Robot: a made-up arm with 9 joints. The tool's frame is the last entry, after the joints.
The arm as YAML. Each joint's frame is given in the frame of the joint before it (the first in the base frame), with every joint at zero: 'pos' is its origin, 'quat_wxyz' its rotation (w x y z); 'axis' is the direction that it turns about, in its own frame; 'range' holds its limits. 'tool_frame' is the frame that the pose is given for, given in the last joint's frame.
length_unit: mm
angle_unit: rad
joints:
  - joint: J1
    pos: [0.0, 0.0, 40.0]
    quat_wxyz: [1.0, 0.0, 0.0, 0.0]
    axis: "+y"
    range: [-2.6, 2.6]
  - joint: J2
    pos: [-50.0, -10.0, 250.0]
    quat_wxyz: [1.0, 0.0, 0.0, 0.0]
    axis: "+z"
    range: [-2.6, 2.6]
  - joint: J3
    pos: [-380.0, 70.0, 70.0]
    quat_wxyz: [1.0, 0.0, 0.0, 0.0]
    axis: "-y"
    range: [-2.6, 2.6]
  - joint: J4
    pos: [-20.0, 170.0, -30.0]
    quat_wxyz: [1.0, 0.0, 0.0, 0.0]
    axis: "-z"
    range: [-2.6, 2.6]
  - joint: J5
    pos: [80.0, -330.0, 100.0]
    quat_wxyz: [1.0, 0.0, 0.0, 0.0]
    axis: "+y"
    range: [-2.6, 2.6]
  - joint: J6
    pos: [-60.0, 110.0, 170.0]
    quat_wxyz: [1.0, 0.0, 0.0, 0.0]
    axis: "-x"
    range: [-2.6, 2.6]
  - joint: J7
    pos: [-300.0, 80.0, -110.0]
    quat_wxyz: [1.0, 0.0, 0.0, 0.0]
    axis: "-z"
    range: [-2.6, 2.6]
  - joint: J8
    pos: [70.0, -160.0, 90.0]
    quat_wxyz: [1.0, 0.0, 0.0, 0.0]
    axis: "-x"
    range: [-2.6, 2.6]
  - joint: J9
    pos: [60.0, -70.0, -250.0]
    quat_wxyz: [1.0, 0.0, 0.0, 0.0]
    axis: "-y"
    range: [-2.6, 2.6]
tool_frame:
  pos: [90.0, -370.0, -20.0]
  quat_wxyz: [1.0, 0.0, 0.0, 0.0]
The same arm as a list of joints. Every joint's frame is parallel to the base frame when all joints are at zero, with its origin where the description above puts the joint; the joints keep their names.
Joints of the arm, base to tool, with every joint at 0 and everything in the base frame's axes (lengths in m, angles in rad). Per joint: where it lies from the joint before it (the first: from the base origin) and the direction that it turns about. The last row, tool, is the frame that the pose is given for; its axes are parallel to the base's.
J1: axis 0 1 0 xyz 0 0 0.04
J2: axis 0 0 1 xyz -0.05 -0.01 0.25
J3: axis 0 -1 0 xyz -0.38 0.07 0.07
J4: axis 0 0 -1 xyz -0.02 0.17 -0.03
J5: axis 0 1 0 xyz 0.08 -0.33 0.1
J6: axis -1 0 0 xyz -0.06 0.11 0.17
J7: axis 0 0 -1 xyz -0.3 0.08 -0.11
J8: axis -1 0 0 xyz 0.07 -0.16 0.09
J9: axis 0 -1 0 xyz 0.06 -0.07 -0.25
tool: xyz 0.09 -0.37 -0.02
Joint limits (rad, base to tool): -2.6..2.6 -2.6..2.6 -2.6..2.6 -2.6..2.6 -2.6..2.6 -2.6..2.6 -2.6..2.6 -2.6..2.6 -2.6..2.6

